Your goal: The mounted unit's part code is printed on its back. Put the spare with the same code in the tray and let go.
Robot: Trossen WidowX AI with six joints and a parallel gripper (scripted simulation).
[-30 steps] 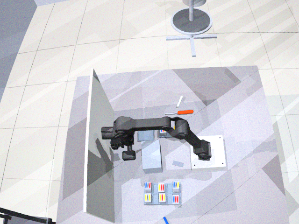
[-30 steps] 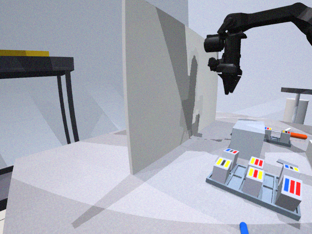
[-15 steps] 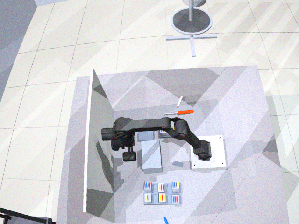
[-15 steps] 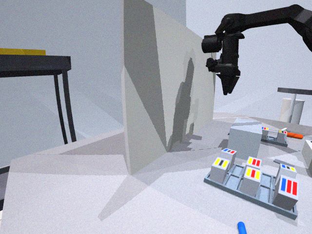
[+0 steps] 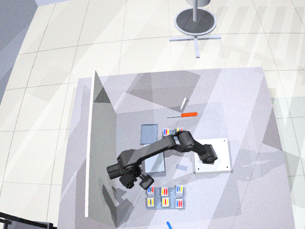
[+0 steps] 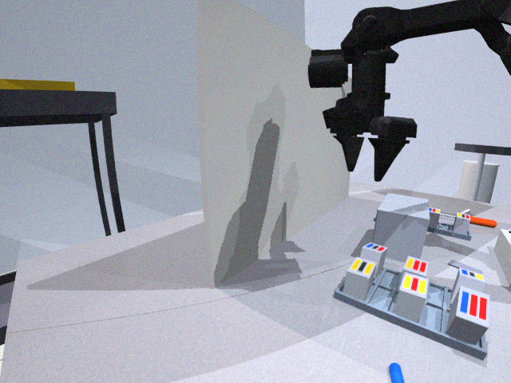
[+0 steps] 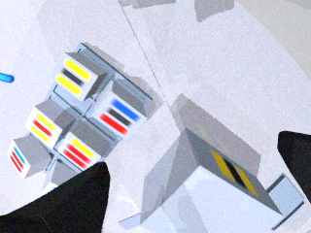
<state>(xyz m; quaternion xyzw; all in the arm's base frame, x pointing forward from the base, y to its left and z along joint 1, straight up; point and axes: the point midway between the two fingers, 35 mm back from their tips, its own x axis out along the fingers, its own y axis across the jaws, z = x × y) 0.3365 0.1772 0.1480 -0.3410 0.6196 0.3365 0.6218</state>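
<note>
Right now the grey spare is 60 mm behind my gripper tip, 90 mm to the left of it and 130 mm below it. From my gripper tip the other things lie so: blue marker pen 200 mm behind, 240 mm to the left, 160 mm below; then mounted unit 50 mm behind, 130 mm to the right, 120 mm below; then tall white panel 180 mm ahead, 90 mm to the right, 50 mm above.
</note>
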